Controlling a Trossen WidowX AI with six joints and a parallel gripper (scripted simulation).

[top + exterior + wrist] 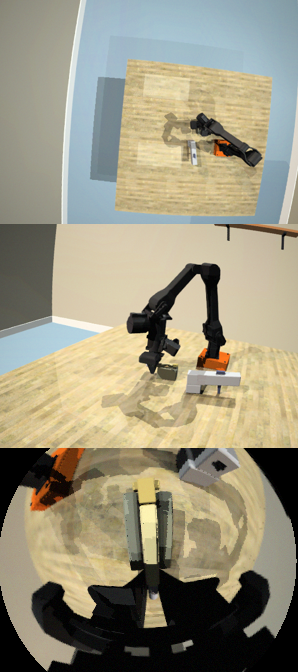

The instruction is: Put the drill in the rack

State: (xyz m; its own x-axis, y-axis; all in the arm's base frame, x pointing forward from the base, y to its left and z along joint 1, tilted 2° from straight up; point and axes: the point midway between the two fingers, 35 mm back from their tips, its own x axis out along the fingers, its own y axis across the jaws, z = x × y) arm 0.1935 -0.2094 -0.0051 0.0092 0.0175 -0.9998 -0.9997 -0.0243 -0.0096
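Right now the drill is 40 mm to the left of my gripper tip and 40 mm above it. The rest, counted from my gripper tip: housing 220 mm to the left, 70 mm ahead, 40 mm above; then grey slatted rack 50 mm to the left, 10 mm above; then thin dark blue key 250 mm to the left, 70 mm ahead, 50 mm above.
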